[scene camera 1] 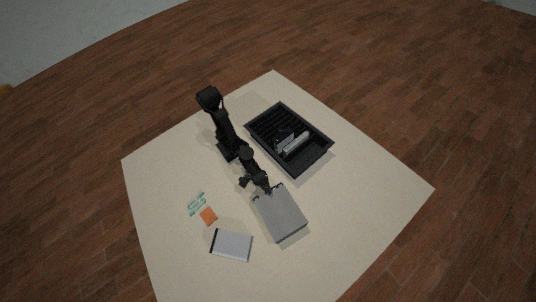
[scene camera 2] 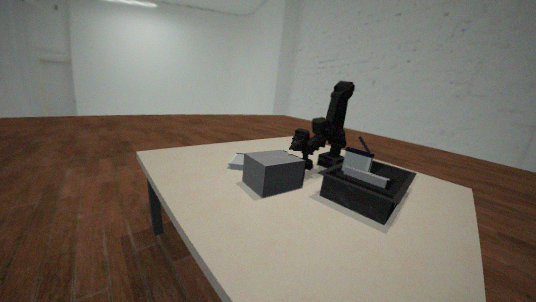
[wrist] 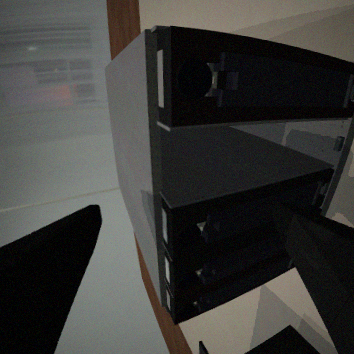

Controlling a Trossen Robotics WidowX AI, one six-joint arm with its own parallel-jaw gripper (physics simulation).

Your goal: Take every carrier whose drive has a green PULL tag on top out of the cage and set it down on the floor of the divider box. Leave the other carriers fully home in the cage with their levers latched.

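Places are measured from the arm's base along level axes (x left, y back, z up), in metres.
Pixels of known places: gripper, fingertip midpoint: (scene camera 1: 269, 194) (wrist: 188, 211); arm's base, link origin: (scene camera 2: 334, 155).
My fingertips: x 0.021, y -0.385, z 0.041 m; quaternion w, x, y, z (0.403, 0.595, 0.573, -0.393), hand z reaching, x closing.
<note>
For each thing: its top centre in the pictures, then the offset to it from my fingertips. "*": a spot on its surface instead. Level surfaces: height alone.
- grey cage, top centre: (wrist: 123, 159) (scene camera 2: 275, 156) (scene camera 1: 278, 209) dx -0.009, dy -0.081, dz +0.018 m
- black divider box, top centre: (scene camera 2: 372, 173) (scene camera 1: 286, 133) dx +0.255, dy +0.217, dz -0.009 m
- pale carrier, top centre: (scene camera 2: 367, 172) (scene camera 1: 297, 140) dx +0.262, dy +0.138, dz +0.011 m
- flat silver piece, top centre: (scene camera 1: 230, 244) (scene camera 2: 242, 158) dx -0.259, dy -0.060, dz -0.074 m
- orange square, surface spot: (scene camera 1: 208, 216) * dx -0.297, dy +0.114, dz -0.096 m
- teal cable, top centre: (scene camera 1: 196, 203) dx -0.324, dy +0.209, dz -0.092 m
- table, surface height: dz -0.101 m
The grey cage (scene camera 1: 281, 215) (scene camera 2: 274, 172) (wrist: 127, 125) stands on the table. In the wrist view a carrier (wrist: 285, 85) fills its uppermost bay, the bay below is empty, and three carriers (wrist: 245, 217) (wrist: 237, 257) (wrist: 232, 290) fill the others. Their fronts are dark; no green tag is readable. My gripper (scene camera 1: 269, 191) (scene camera 2: 306, 161) (wrist: 188, 211) is open and empty at the cage's front; its right finger overlaps the lower carriers in view. The black divider box (scene camera 1: 307, 123) (scene camera 2: 355, 200) holds a pale carrier (scene camera 1: 297, 143) (scene camera 2: 367, 178) and another carrier (scene camera 1: 284, 141) (scene camera 2: 358, 160), upright with its lever raised.
A flat silver piece (scene camera 1: 231, 245) (scene camera 2: 236, 161) with a dark edge lies beside the cage. An orange square (scene camera 1: 208, 216) and a teal cable (scene camera 1: 197, 204) lie on the table (scene camera 1: 172, 180) (scene camera 2: 300, 235). The divider box stands across from them, beside the arm.
</note>
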